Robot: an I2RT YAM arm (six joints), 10 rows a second.
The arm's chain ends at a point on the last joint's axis. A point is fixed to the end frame.
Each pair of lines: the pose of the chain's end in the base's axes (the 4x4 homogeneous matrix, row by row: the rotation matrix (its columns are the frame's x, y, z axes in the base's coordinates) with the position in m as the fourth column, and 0 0 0 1 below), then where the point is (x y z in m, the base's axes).
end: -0.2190 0.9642 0.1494 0.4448; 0.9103 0.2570 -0.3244 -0.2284; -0.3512 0.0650 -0.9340 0.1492; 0 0 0 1
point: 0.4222 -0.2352 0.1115
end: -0.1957 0.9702 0.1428 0.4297; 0.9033 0.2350 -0.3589 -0.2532; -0.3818 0.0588 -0.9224 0.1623; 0 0 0 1
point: 0.4070 -0.2607 0.1248
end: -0.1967 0.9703 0.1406 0.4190; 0.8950 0.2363 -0.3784 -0.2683; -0.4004 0.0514 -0.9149 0.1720; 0 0 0 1
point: 0.3962 -0.2766 0.1348
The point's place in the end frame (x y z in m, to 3 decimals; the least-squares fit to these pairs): 0.012 -0.026 0.034
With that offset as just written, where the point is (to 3 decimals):
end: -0.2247 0.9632 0.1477 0.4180; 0.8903 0.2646 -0.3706 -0.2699; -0.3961 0.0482 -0.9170 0.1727; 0 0 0 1
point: 0.395 -0.279 0.136
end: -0.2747 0.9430 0.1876 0.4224; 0.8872 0.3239 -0.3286 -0.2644; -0.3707 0.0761 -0.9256 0.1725; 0 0 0 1
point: 0.401 -0.273 0.135
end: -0.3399 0.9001 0.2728 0.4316; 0.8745 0.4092 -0.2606 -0.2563; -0.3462 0.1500 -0.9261 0.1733; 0 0 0 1
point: 0.413 -0.265 0.134
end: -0.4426 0.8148 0.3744 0.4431; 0.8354 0.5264 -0.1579 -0.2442; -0.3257 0.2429 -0.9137 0.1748; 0 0 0 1
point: 0.429 -0.253 0.134
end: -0.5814 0.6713 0.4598 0.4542; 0.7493 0.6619 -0.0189 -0.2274; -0.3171 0.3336 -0.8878 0.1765; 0 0 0 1
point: 0.445 -0.236 0.134
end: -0.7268 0.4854 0.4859 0.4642; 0.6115 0.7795 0.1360 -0.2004; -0.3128 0.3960 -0.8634 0.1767; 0 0 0 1
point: 0.459 -0.209 0.133
